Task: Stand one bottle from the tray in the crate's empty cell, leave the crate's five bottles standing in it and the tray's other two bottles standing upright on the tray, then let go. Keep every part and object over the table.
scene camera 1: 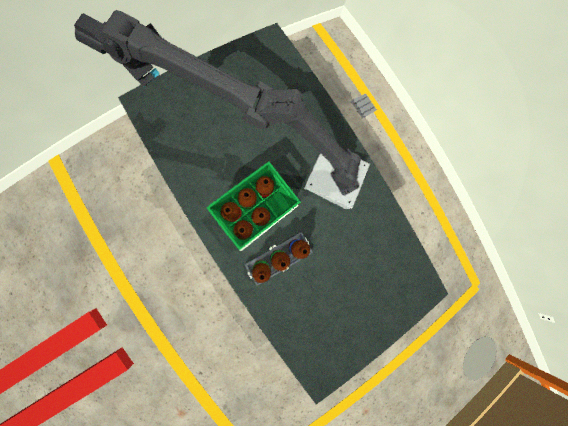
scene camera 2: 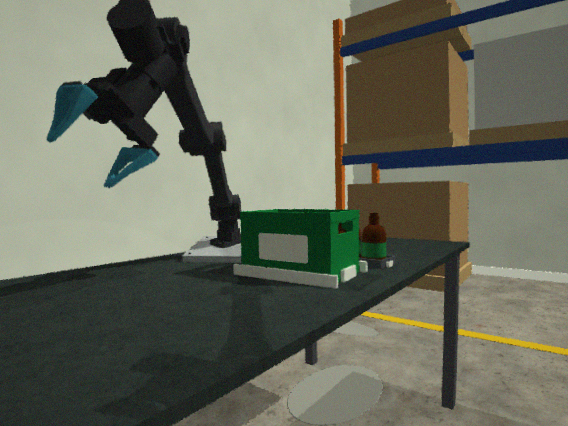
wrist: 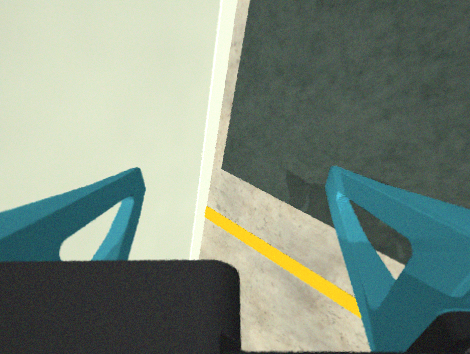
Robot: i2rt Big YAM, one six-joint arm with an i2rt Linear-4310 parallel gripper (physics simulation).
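Pixels of known places: gripper, fingertip midpoint: [scene camera 2: 80,165] [wrist: 235,177]; arm's base, link origin: [scene camera 1: 344,180] [scene camera 2: 229,242].
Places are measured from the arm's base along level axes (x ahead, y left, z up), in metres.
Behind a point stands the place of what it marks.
Observation:
The green crate [scene camera 1: 224,228] {x 0.536, y -0.049, z 0.126 m} [scene camera 2: 286,222] {x 0.437, y -0.161, z 0.101 m} stands on the table with five brown bottles upright in its cells. The cell at its right corner [scene camera 1: 281,201] {x 0.290, y -0.049, z -0.040 m} in scene camera 1 is empty, on the side toward the arm's base. The grey tray [scene camera 1: 270,270] [scene camera 2: 384,263] {x 0.554, y 0.138, z -0.036 m} stands beside the crate and holds three upright brown bottles: one at the left end [scene camera 1: 261,273] {x 0.499, y 0.152, z 0.110 m}, one in the middle [scene camera 1: 280,261] {x 0.420, y 0.150, z 0.100 m} and one at the right end [scene camera 1: 300,249] {x 0.334, y 0.149, z 0.092 m}. A green-labelled bottle [scene camera 2: 374,239] {x 0.523, y 0.134, z 0.034 m} also shows in scene camera 2. My gripper [scene camera 2: 78,163] {x 0.537, y -0.670, z 0.212 m} [wrist: 235,177] {x 0.537, y -0.670, z 0.212 m} is wide open and empty, high up and far from crate and tray.
The white base plate [scene camera 1: 321,185] {x 0.102, y -0.029, z -0.015 m} [scene camera 2: 210,256] {x 0.066, y -0.133, z -0.029 m} of the arm is on the table [scene camera 1: 370,280] {x 0.088, y 0.476, z -0.048 m} [scene camera 2: 125,320] {x 0.419, y -0.570, z -0.049 m}, close to the crate's empty-cell end. White strips run along the crate's foot. The arm reaches over the table's far end. A shelf rack [scene camera 2: 339,115] with cardboard boxes stands beyond the table.

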